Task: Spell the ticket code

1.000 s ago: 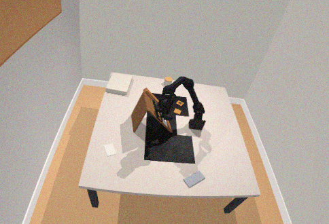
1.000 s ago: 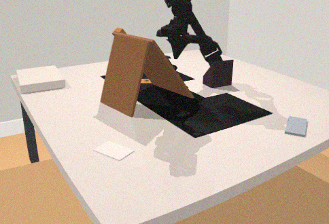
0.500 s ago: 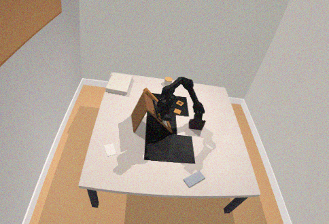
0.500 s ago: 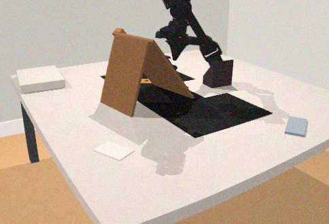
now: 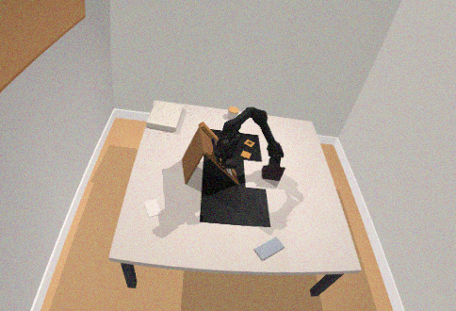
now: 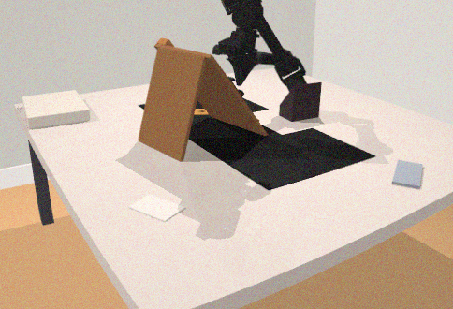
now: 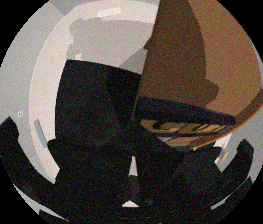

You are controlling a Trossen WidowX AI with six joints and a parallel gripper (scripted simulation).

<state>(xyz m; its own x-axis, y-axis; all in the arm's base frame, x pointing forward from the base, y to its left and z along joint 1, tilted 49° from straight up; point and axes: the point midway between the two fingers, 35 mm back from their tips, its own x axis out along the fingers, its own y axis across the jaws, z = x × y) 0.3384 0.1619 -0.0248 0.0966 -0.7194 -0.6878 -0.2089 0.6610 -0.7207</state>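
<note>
Now: the letter tile marked c 10 mm ahead of my gripper tip, 30 mm to the right of it and 10 mm below it. Also, from my gripper tip: black mat: 130 mm behind, 120 mm to the right, 170 mm below; white ticket: 40 mm behind, 60 mm to the right, 80 mm below; white card: 340 mm ahead, 220 mm to the left, 170 mm below.
</note>
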